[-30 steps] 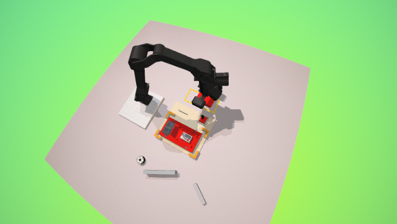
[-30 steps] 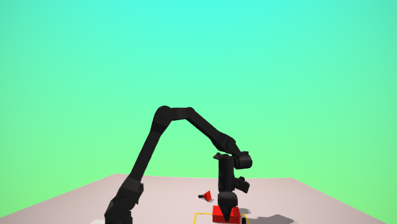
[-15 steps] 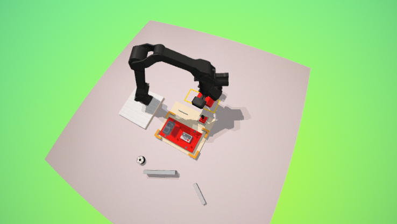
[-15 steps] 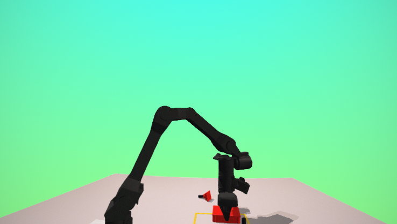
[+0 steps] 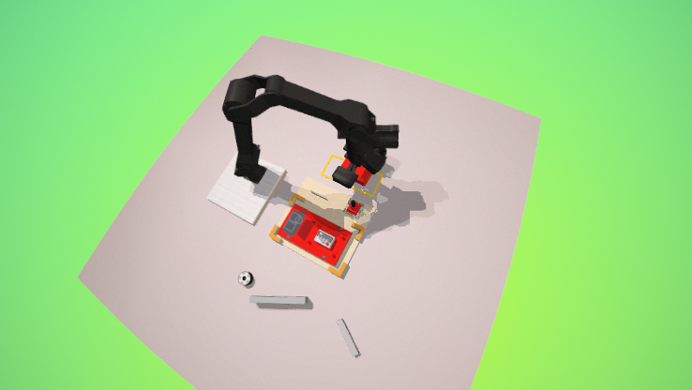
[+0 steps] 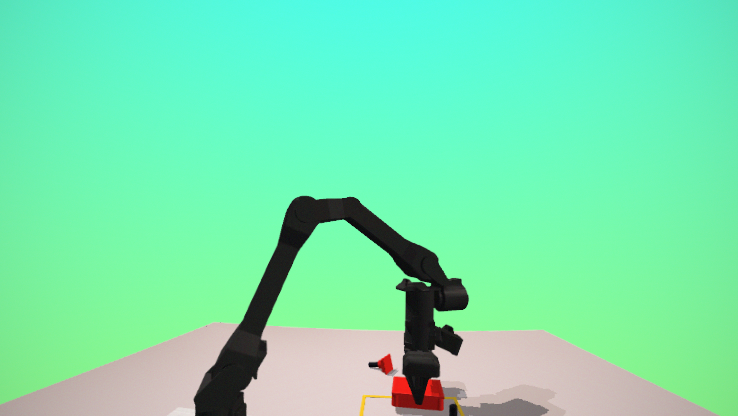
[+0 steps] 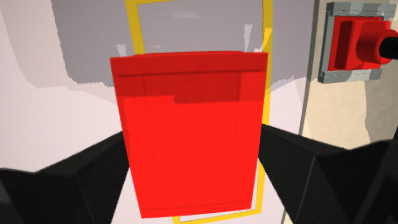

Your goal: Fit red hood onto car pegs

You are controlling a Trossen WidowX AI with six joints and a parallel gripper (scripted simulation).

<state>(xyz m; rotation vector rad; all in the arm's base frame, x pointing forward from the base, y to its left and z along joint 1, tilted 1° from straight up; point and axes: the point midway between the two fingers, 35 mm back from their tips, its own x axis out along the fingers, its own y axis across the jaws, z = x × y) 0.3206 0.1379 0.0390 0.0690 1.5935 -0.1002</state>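
Now: gripper tip 40 mm short of the grey holder, 120 mm to the left of it and 10 mm below it. The rest, counted from my gripper tip: red hood: 10 mm above; grey twin bar: 40 mm behind, 450 mm to the right.
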